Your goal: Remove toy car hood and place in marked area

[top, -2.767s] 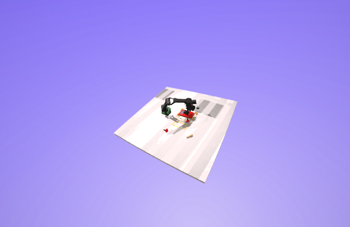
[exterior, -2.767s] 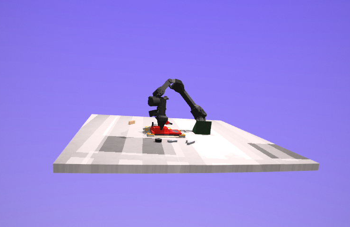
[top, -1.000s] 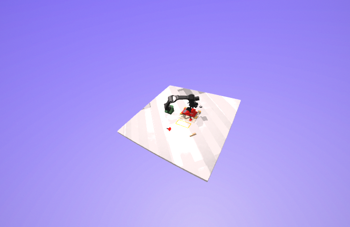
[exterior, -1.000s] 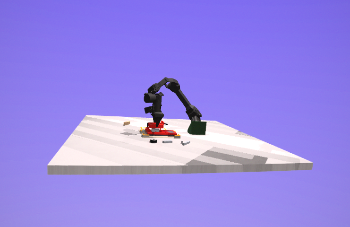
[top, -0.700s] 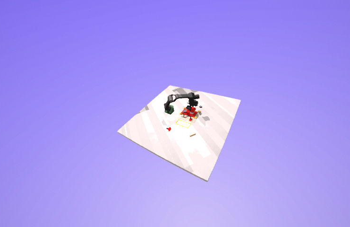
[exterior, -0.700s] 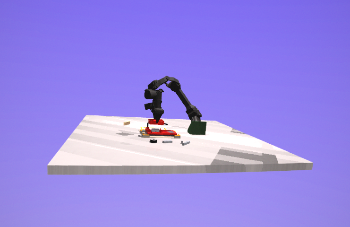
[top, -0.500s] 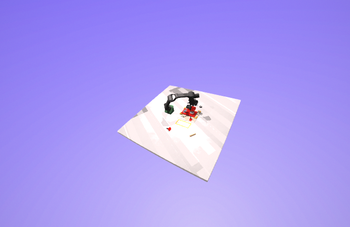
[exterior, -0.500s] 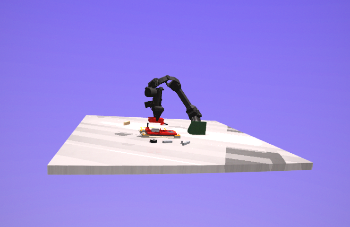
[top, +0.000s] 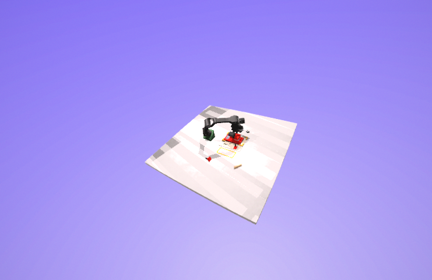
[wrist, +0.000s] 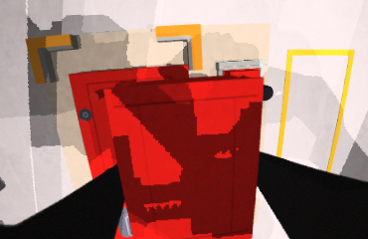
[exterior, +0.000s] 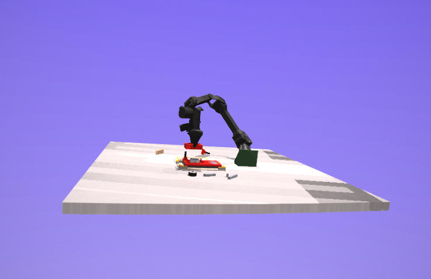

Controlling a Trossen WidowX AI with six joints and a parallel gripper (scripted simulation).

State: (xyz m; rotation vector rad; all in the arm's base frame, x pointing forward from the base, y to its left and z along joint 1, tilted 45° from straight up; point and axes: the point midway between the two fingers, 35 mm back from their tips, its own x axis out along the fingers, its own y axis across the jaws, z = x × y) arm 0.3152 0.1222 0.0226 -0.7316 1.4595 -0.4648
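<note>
Now: gripper tip 9 cm above the tan base plate, 3 cm past it and 2 cm to the right of it. Also, from my gripper tip: tan block: 26 cm to the right, 20 cm ahead, 9 cm below; red hood: right at my gripper tip; black wheel: 24 cm to the left, 9 cm below.
</note>
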